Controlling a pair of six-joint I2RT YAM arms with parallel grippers.
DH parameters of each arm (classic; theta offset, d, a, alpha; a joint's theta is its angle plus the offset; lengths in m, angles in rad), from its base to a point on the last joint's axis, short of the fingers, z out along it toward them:
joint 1: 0 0.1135 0.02 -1.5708
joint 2: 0 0 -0.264 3.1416
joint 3: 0.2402 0 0.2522 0
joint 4: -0.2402 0 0.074 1.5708
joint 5: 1.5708 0 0 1.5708
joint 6: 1.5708 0.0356 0 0
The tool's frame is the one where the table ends.
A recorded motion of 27 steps. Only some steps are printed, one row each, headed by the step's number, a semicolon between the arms.
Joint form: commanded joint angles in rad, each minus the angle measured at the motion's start. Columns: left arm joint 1, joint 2, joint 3, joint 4, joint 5, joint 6; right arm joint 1, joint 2, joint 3, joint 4, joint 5, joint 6.
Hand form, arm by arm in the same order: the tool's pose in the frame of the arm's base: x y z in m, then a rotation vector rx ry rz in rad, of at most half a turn. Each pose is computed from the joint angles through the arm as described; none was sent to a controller.
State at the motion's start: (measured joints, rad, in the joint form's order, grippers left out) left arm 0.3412 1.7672 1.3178 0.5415 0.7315 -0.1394; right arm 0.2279 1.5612 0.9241 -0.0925 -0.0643 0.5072
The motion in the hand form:
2: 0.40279 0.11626 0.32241 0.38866 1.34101 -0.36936; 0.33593 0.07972 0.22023 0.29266 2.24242 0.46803
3: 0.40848 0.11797 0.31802 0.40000 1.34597 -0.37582; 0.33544 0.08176 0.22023 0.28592 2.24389 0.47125
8: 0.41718 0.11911 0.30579 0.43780 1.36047 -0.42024; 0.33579 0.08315 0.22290 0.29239 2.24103 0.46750
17: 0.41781 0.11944 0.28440 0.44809 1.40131 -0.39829; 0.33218 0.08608 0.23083 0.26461 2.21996 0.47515
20: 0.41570 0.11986 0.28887 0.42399 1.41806 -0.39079; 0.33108 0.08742 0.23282 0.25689 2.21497 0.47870
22: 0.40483 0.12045 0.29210 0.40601 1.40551 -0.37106; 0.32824 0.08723 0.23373 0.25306 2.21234 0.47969
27: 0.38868 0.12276 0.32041 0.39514 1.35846 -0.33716; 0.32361 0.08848 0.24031 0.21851 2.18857 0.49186
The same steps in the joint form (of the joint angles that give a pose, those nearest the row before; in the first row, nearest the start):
2: 0.0024 0.0443 -0.0446 0.2715 0.0968 -0.0048; -0.0009 0.0204 0.0484 0.0511 0.0060 0.0082
3: 0.0024 0.0702 -0.0264 0.2715 0.1090 0.0013; 0.0052 0.0204 0.0484 0.0511 0.0060 0.0082
8: 0.0009 0.1166 -0.0077 0.2805 0.1612 0.0014; 0.0098 0.0188 0.0576 0.0420 0.0152 0.0144
17: 0.0009 0.1334 -0.0477 0.2670 0.1567 0.0658; 0.0206 -0.0057 0.0576 0.0419 0.0152 0.0037
20: 0.0024 0.1151 -0.0462 0.2286 0.1368 0.0673; 0.0252 -0.0118 0.0576 0.0419 0.0152 0.0021
22: 0.0115 0.0771 -0.0918 0.2574 0.1215 0.0567; 0.0267 -0.0241 0.0484 0.0419 0.0152 0.0006
27: 0.0299 0.0002 -0.0968 0.2532 0.1107 0.0321; 0.0328 -0.0517 0.0392 0.0511 0.0060 -0.0163

